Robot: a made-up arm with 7 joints.
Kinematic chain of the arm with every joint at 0, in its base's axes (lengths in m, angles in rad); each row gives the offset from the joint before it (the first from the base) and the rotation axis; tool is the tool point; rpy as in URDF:
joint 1: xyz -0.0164 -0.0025 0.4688 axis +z
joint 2: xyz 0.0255 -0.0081 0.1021 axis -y
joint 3: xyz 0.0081 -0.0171 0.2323 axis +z
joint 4: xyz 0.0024 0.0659 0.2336 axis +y
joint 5: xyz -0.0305 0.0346 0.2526 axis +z
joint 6: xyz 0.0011 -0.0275 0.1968 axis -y
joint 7: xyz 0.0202 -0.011 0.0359 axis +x
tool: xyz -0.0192 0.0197 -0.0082 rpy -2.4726 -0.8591 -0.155
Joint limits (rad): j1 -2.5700..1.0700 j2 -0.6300..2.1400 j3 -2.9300..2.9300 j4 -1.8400..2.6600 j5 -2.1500..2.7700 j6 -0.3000..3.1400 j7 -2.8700..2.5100
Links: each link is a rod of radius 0.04 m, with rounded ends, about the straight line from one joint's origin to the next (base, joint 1, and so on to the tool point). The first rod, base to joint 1, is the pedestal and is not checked.
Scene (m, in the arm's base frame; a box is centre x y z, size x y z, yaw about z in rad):
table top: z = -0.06
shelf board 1: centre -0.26 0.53 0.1 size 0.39 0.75 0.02 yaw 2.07
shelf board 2: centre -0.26 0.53 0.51 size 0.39 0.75 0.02 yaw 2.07
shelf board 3: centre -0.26 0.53 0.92 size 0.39 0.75 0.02 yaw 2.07
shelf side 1: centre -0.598 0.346 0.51 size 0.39 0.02 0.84 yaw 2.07
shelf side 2: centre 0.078 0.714 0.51 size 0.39 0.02 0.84 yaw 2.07
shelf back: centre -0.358 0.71 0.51 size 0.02 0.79 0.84 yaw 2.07
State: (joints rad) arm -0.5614 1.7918 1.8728 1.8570 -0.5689 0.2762 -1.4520
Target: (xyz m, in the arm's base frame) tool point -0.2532 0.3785 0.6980
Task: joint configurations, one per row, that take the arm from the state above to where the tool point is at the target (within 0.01 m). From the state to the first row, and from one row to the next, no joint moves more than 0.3 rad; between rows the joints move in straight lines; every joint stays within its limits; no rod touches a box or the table.
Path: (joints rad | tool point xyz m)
1: -0.5614 1.8222 1.9737 2.0947 -0.5533 0.2713 -1.4414 | 0.0056 0.3939 0.2875
2: -0.5614 1.8526 2.0745 2.3323 -0.5377 0.2665 -1.4308 | 0.0543 0.2761 0.2991
3: -0.3817 1.8120 1.8305 2.3978 -0.4940 0.2533 -1.4384 | 0.0077 0.3139 0.3931
4: -0.2021 1.7714 1.5865 2.4634 -0.4503 0.2402 -1.4460 | -0.0491 0.3180 0.4864
5: -0.0224 1.7309 1.3425 2.5289 -0.4066 0.2270 -1.4537 | -0.1002 0.2898 0.5719
6: 0.1573 1.6903 1.0985 2.5945 -0.3628 0.2139 -1.4613 | -0.1331 0.2374 0.6439
7: 0.3370 1.6497 0.8544 2.6600 -0.3191 0.2008 -1.4689 | -0.1416 0.1737 0.6980
8: 0.1806 1.5897 1.0106 2.4028 -0.4067 0.2285 -1.4681 | -0.2019 0.2735 0.7121
9: 0.0241 1.5298 1.1668 2.1456 -0.4942 0.2561 -1.4673 | -0.2532 0.3785 0.6980

